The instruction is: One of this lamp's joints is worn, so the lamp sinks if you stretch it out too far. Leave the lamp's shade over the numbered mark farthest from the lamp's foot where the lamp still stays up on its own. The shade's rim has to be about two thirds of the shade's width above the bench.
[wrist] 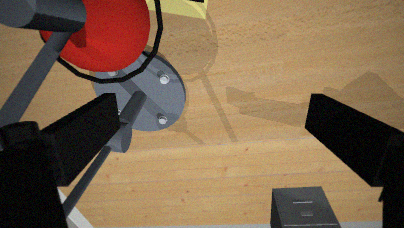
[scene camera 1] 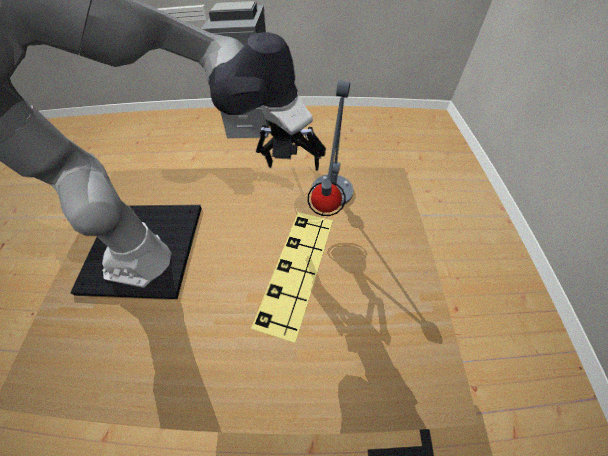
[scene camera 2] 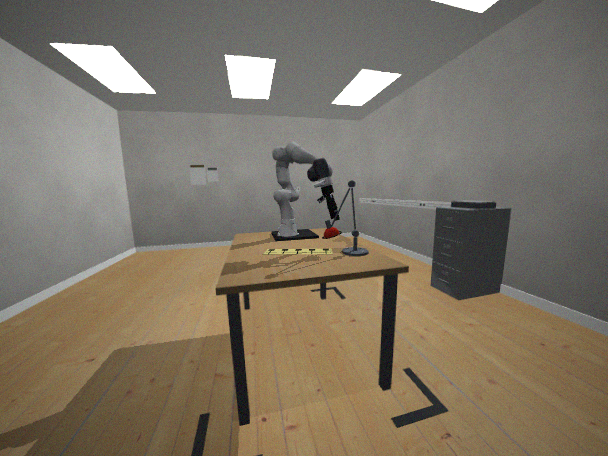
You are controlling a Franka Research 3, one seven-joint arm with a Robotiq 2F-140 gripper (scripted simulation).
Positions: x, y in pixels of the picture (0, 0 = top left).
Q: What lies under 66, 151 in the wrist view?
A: The gripper.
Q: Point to a yellow numbered strip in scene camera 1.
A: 281, 312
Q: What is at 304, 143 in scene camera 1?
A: The gripper.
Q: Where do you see a round grey foot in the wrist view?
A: At 153, 100
